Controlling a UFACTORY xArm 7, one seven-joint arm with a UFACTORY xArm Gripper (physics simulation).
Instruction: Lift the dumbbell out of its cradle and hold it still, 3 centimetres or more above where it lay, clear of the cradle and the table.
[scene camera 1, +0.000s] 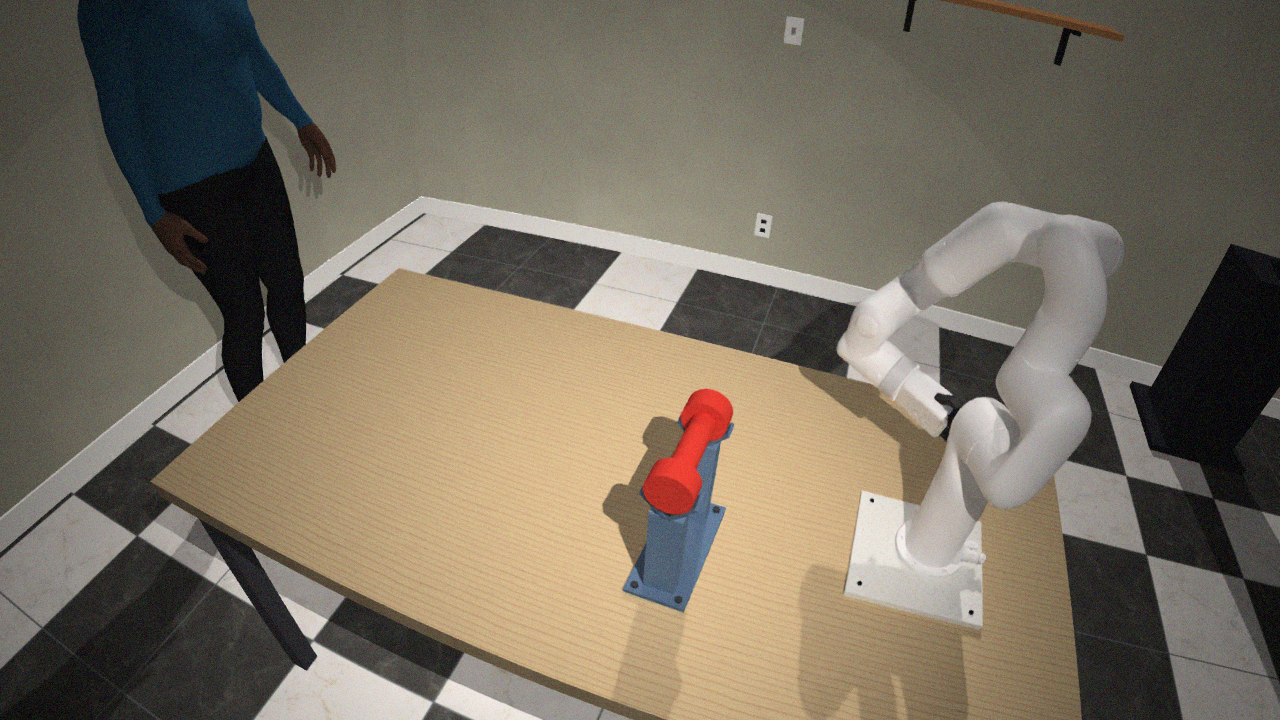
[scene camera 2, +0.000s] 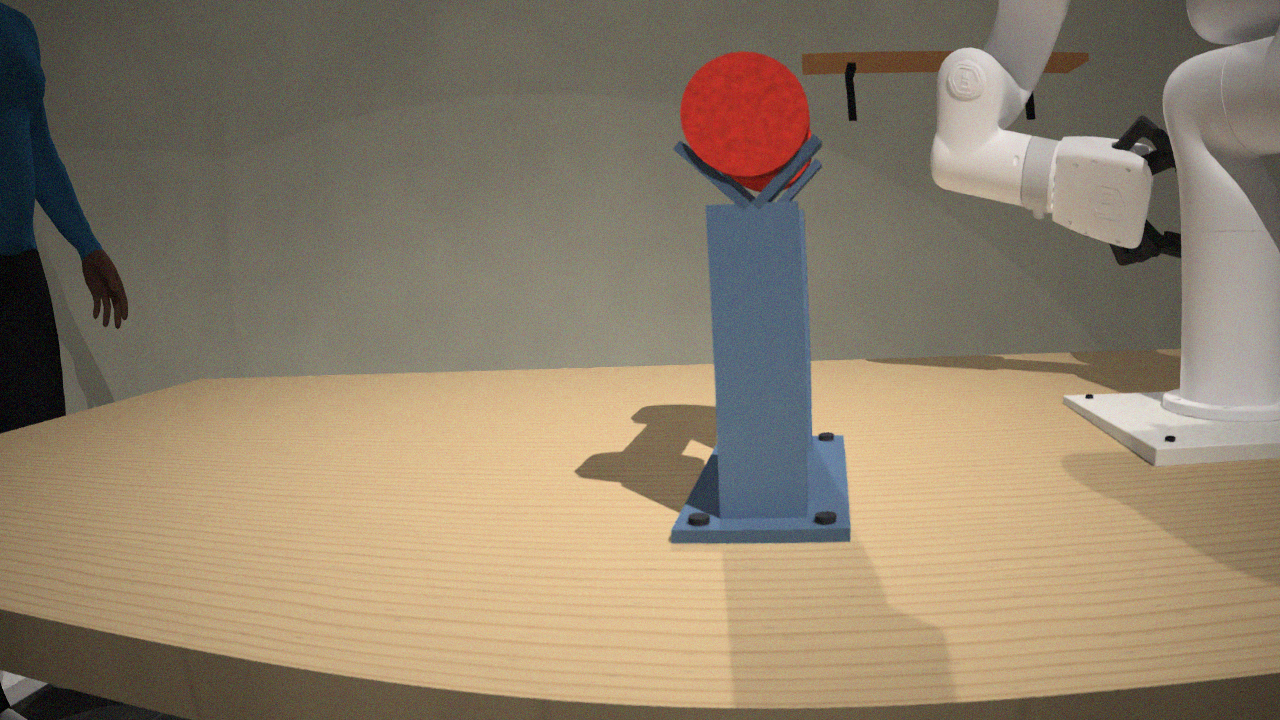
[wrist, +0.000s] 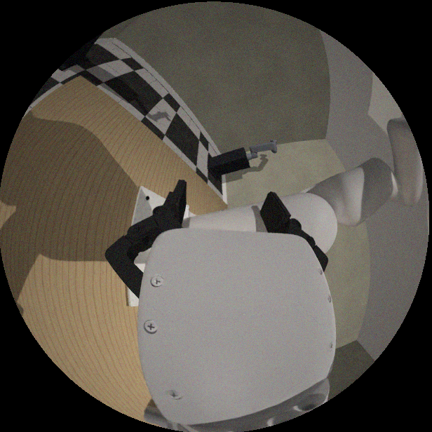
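Pixels of known places: arm's base, origin of its link: (scene camera 1: 928, 549) (scene camera 2: 1229, 408).
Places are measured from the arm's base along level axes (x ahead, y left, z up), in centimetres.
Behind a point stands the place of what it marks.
Observation:
A red dumbbell (scene camera 1: 691, 447) @[y 16.0, x 40.7, z 24.3 cm] (scene camera 2: 744, 113) @[y 23.8, x 41.1, z 22.5 cm] lies level across the top of a blue cradle (scene camera 1: 666, 550) @[y 23.6, x 40.5, z 10.5 cm] (scene camera 2: 760, 358) @[y 23.6, x 41.1, z 9.1 cm]. In scene camera 2 its round end faces the camera and rests in V-shaped arms; the handle is hidden there. The cradle stands on the wooden table (scene camera 1: 447, 402) @[y -0.6, x 95.5, z -0.9 cm] (scene camera 2: 358, 501) @[y 20.0, x 69.7, z -0.9 cm] (wrist: 75, 310). My gripper (scene camera 1: 948, 417) (scene camera 2: 1169, 207) (wrist: 227, 196) is open and empty, well to the right of the dumbbell, beside my own arm's column and pointing away from the cradle. In scene camera 2 its fingertips are partly hidden by the column. The dumbbell does not show in the wrist view.
My arm's white base plate (scene camera 1: 872, 555) @[y 4.8, x 9.8, z 0.2 cm] (scene camera 2: 1118, 429) @[y 5.8, x 13.3, z 0.0 cm] is fixed to the table at the right of the cradle. A person (scene camera 1: 179, 107) (scene camera 2: 22, 179) in a blue top stands beyond the table's left side. A black cabinet (scene camera 1: 1217, 349) stands on the floor at the right.

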